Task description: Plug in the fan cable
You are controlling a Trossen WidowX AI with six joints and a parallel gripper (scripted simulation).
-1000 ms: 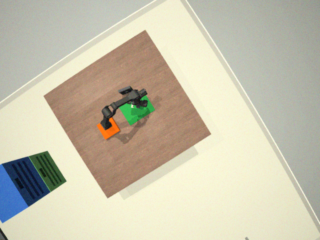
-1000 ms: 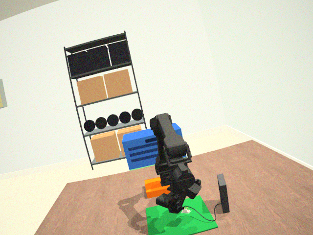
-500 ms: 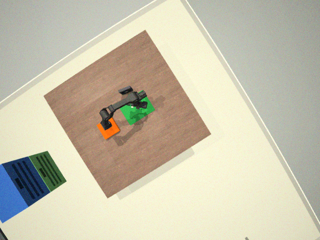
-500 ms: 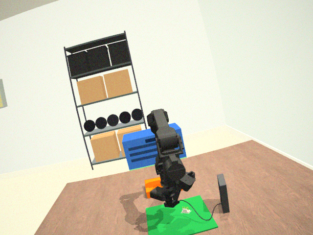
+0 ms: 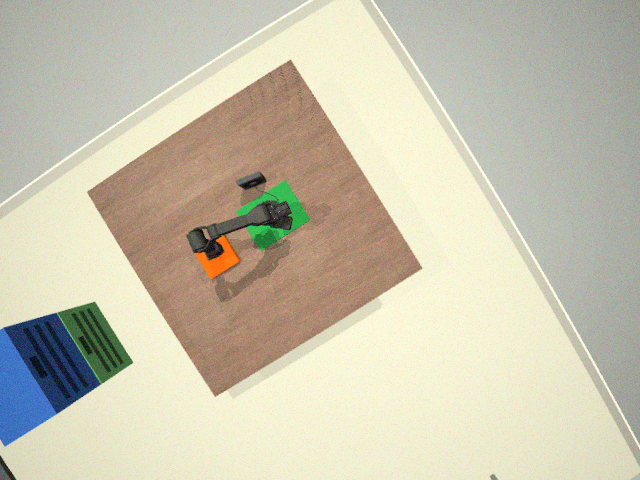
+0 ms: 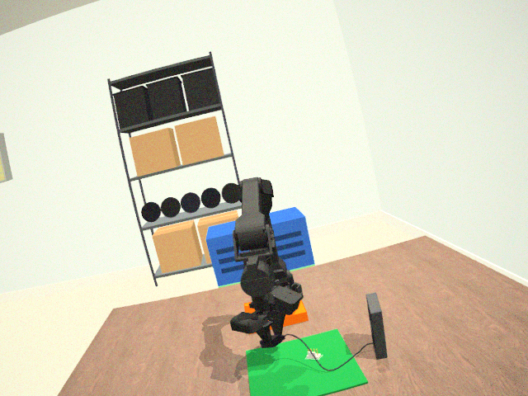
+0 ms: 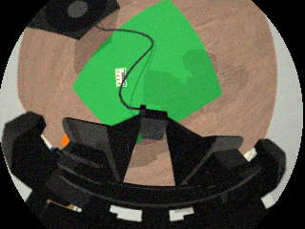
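Now: gripper tip 4 cm to the right of the green board and 9 cm above it. Also, from my gripper tip: fan plug (1 cm behind, 1 cm to the right); fan header (2 cm behind, 8 cm to the left, 8 cm below); dark fan (2 cm ahead, 22 cm to the left, 2 cm below).
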